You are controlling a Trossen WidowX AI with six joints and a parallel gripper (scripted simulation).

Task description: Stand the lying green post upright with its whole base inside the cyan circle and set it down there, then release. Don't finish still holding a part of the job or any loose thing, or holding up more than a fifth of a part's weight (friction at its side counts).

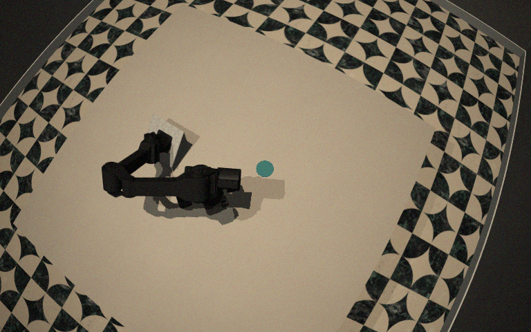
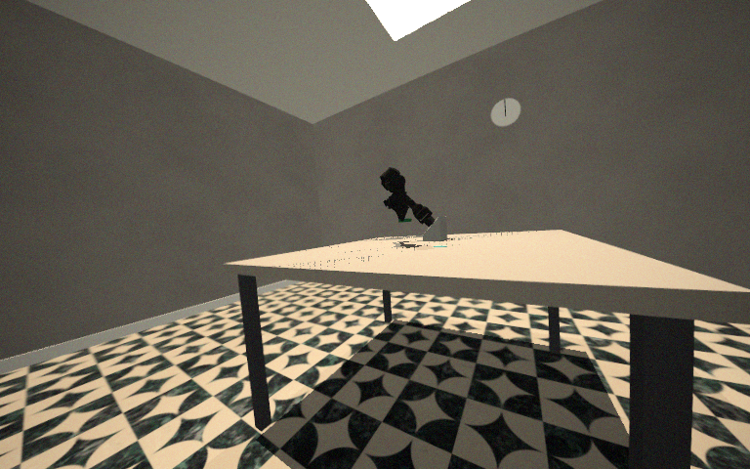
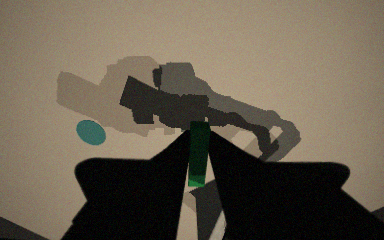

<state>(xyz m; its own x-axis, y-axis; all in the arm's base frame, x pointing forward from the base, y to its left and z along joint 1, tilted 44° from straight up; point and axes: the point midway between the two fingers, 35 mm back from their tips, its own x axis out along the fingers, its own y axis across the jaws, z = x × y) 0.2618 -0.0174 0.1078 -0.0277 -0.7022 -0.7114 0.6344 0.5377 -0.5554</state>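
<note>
Now: the cyan circle 21 cm to the left of my hand, 16 cm below it and 8 cm ahead of it. Round my hand: green post (3 cm below, 2 cm behind, 1 cm to the left).
</note>
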